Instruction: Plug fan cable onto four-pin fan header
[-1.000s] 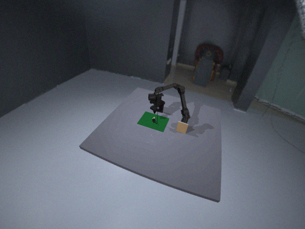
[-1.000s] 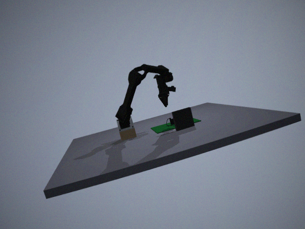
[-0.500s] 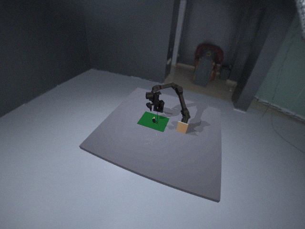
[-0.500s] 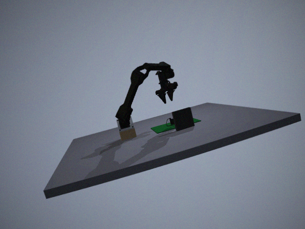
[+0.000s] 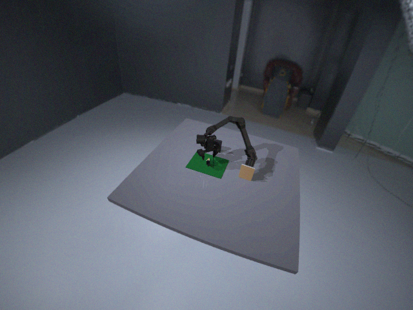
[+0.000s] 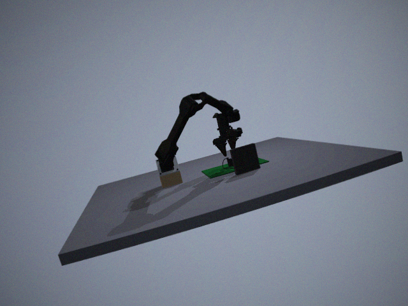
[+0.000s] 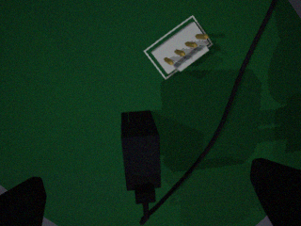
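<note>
My gripper tip is now 4 cm above the fan plug. Also, from my gripper tip: green board: 1 cm to the right, 8 cm below; dark square fan: 2 cm ahead, 20 cm to the right, 1 cm below.
</note>
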